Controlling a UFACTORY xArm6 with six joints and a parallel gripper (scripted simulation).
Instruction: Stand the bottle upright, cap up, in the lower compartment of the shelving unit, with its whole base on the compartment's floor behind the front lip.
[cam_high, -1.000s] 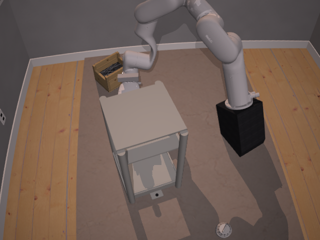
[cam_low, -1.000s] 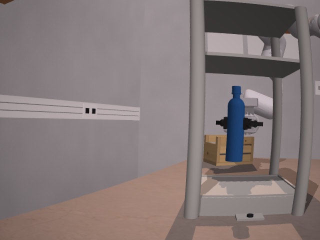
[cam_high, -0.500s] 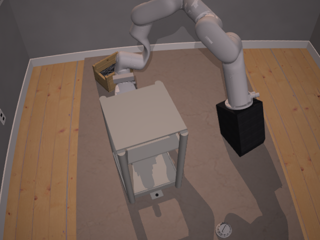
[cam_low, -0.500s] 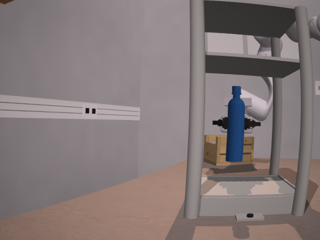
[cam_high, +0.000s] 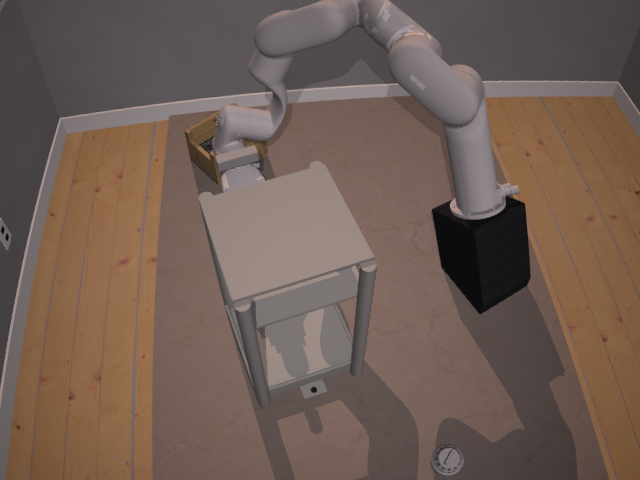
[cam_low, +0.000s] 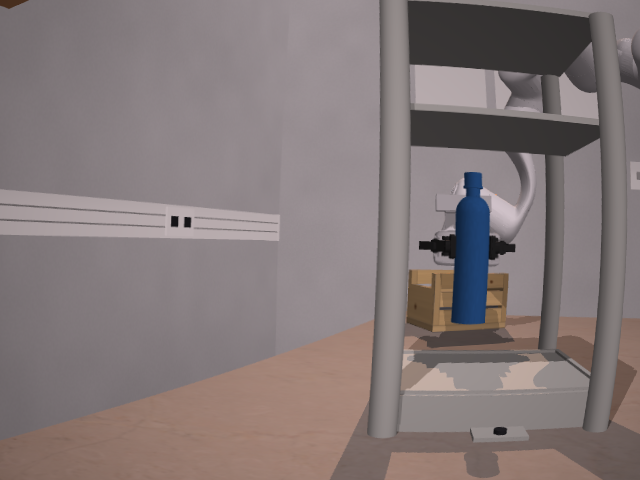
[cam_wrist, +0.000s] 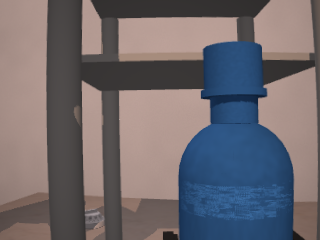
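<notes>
Right now my hand is 190 mm to the right of the grey shelving unit, 50 mm past it and 30 mm below it. The rest, counted from my hand: wooden crate 370 mm to the right, 110 mm below, 90 mm ahead; then round dial 500 mm to the left, 340 mm behind, 150 mm below.
</notes>
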